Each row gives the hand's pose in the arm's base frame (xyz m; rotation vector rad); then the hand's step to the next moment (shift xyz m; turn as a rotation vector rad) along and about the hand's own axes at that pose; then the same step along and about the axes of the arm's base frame.
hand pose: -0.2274 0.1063 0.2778 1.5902 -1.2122 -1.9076
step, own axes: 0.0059 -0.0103 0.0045 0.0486 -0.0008 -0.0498
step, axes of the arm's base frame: -0.0035 0.0030 -0.0118 0.0323 -0.0541 -0.0295
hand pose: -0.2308 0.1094 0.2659 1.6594 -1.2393 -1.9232
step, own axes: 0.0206 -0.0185 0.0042 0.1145 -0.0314 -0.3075
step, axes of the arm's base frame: -0.0042 -0.0024 -0.0276 0.2587 -0.1866 -0.0831
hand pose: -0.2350 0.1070 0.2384 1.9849 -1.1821 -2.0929
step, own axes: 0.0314 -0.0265 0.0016 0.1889 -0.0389 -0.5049
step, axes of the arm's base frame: 0.0050 0.0040 -0.0406 0.4187 -0.3158 -0.1305
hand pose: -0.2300 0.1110 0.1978 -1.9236 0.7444 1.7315
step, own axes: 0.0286 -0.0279 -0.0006 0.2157 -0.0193 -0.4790
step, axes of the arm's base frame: 0.0207 0.0179 -0.0291 0.3883 -0.3164 -0.1595
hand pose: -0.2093 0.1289 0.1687 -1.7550 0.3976 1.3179
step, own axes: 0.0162 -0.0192 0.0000 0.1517 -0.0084 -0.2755
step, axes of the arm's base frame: 0.0196 0.0147 -0.0058 0.2321 -0.1769 -0.1176
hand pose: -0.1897 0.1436 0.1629 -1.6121 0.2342 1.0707
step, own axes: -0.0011 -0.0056 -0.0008 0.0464 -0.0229 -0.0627
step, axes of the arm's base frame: 0.0034 0.0009 0.0046 0.0731 -0.0285 -0.0212
